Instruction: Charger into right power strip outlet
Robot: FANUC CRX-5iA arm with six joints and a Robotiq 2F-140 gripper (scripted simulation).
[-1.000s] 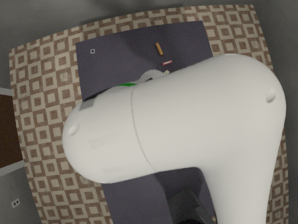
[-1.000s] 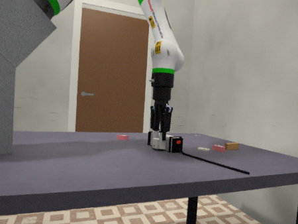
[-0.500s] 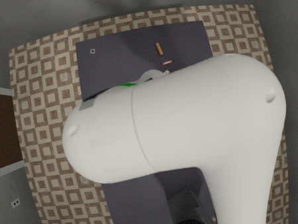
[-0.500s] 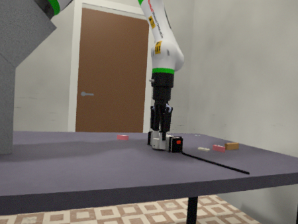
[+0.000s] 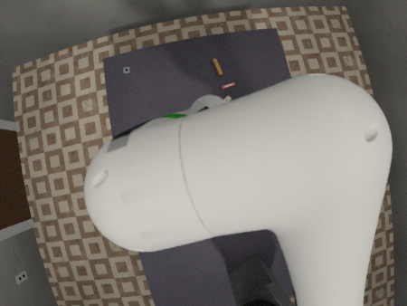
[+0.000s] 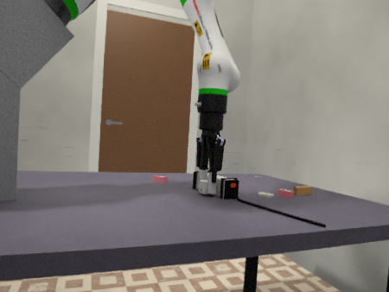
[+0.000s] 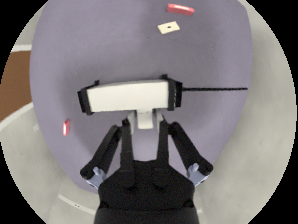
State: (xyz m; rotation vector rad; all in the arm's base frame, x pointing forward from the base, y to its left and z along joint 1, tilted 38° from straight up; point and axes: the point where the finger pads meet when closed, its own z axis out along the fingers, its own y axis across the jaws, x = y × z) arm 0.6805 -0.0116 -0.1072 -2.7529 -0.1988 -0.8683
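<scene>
The charger is 2 cm below my hand and 1 cm ahead of it. The rest, counted from my hand: power strip 5 cm to the left, 5 cm ahead, 2 cm below; red switch 6 cm to the right, 6 cm ahead.
</scene>
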